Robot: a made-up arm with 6 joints. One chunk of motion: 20 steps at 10 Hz.
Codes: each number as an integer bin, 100 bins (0 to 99) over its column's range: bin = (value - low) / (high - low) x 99, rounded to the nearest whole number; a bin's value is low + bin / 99 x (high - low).
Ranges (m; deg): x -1.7..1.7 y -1.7..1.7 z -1.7..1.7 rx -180..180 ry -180..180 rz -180..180
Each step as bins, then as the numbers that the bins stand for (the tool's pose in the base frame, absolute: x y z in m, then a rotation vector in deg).
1 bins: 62 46 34 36 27 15
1 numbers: 0.4293 -0.1202 -0.5323 -49.09 -81.82 -125.45
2 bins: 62 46 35 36 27 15
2 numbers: 0.4293 -0.1202 -0.4980 -49.09 -81.82 -125.45
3 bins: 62 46 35 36 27 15
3 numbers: 0.4293 -0.1202 -0.4980 -49.09 -81.82 -125.45
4 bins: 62 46 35 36 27 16
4 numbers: 0.4293 -0.1202 -0.4980 -49.09 -81.82 -121.82
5 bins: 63 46 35 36 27 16
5 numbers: 0.4636 -0.1202 -0.4980 -49.09 -81.82 -121.82
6 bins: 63 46 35 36 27 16
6 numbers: 0.4636 -0.1202 -0.4980 -49.09 -81.82 -121.82
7 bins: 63 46 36 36 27 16
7 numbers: 0.4636 -0.1202 -0.4636 -49.09 -81.82 -121.82
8 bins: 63 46 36 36 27 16
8 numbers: 0.4636 -0.1202 -0.4636 -49.09 -81.82 -121.82
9 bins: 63 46 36 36 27 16
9 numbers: 0.4636 -0.1202 -0.4636 -49.09 -81.82 -121.82
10 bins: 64 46 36 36 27 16
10 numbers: 0.4980 -0.1202 -0.4636 -49.09 -81.82 -121.82
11 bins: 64 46 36 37 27 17
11 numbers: 0.4980 -0.1202 -0.4636 -45.45 -81.82 -118.18
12 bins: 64 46 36 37 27 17
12 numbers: 0.4980 -0.1202 -0.4636 -45.45 -81.82 -118.18
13 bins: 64 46 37 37 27 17
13 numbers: 0.4980 -0.1202 -0.4293 -45.45 -81.82 -118.18
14 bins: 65 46 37 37 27 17
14 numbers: 0.5323 -0.1202 -0.4293 -45.45 -81.82 -118.18
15 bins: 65 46 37 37 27 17
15 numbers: 0.5323 -0.1202 -0.4293 -45.45 -81.82 -118.18
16 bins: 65 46 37 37 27 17
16 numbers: 0.5323 -0.1202 -0.4293 -45.45 -81.82 -118.18
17 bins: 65 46 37 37 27 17
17 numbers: 0.5323 -0.1202 -0.4293 -45.45 -81.82 -118.18
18 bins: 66 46 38 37 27 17
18 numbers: 0.5667 -0.1202 -0.3949 -45.45 -81.82 -118.18
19 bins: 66 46 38 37 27 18
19 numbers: 0.5667 -0.1202 -0.3949 -45.45 -81.82 -114.55
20 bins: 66 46 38 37 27 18
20 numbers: 0.5667 -0.1202 -0.3949 -45.45 -81.82 -114.55
